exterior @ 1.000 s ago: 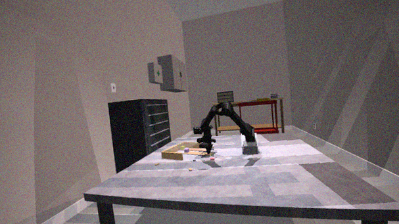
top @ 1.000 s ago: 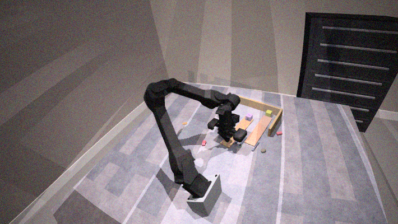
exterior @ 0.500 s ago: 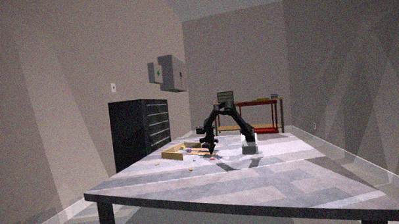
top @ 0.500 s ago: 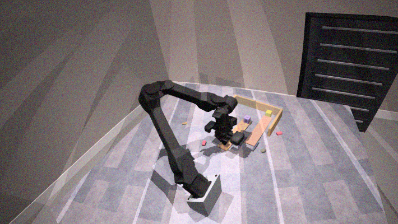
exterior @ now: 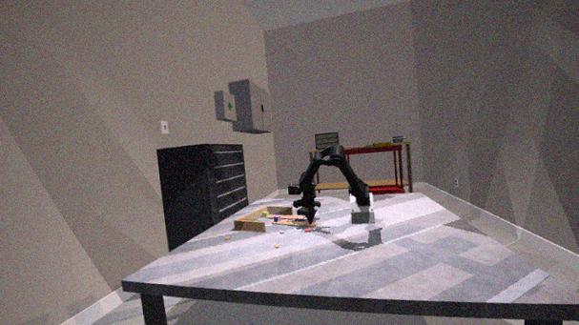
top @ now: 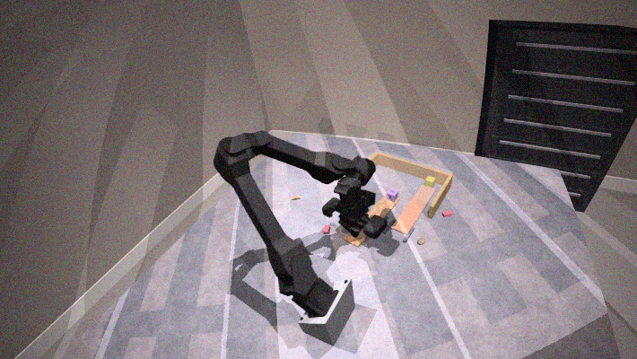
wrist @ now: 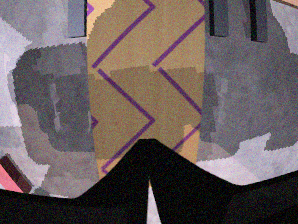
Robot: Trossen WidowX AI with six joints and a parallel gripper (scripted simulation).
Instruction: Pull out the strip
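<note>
My gripper tip is now 17 cm short of the strip and 15 cm to the left of it. Round my gripper tip: grey disc: 13 cm ahead, 12 cm to the left; tan pebble: 3 cm ahead, 19 cm to the right.
</note>
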